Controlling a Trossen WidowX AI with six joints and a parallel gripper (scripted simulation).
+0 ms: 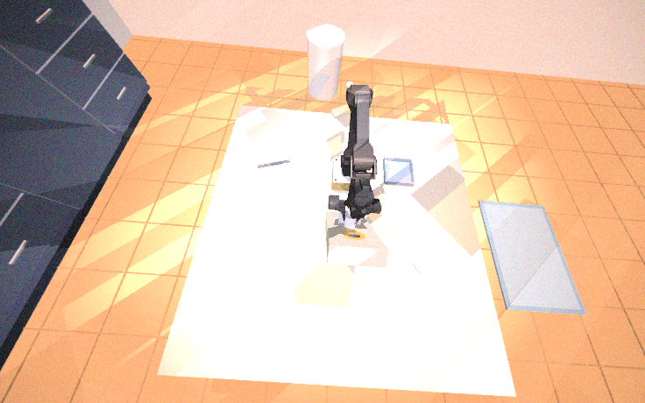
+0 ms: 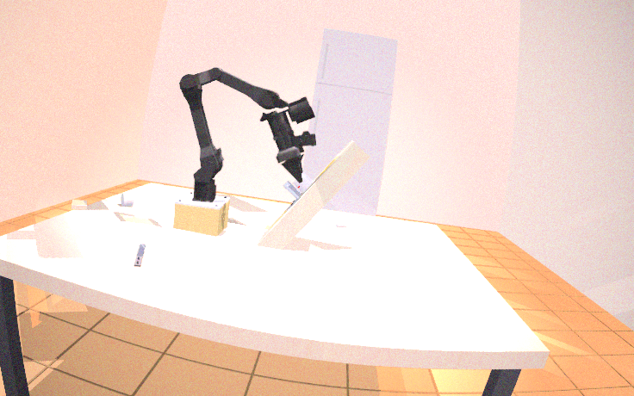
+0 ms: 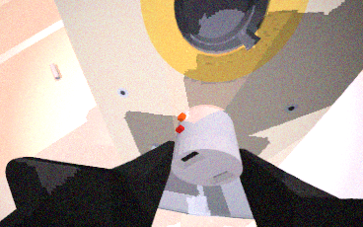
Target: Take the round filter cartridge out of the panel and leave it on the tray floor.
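Right now my gripper tip is 4 cm short of the cream service panel and 3 cm above it. The rest, counted from my gripper tip: round white filter cartridge right at my gripper tip; then blue tray 33 cm to the left, 31 cm behind, 17 cm below.
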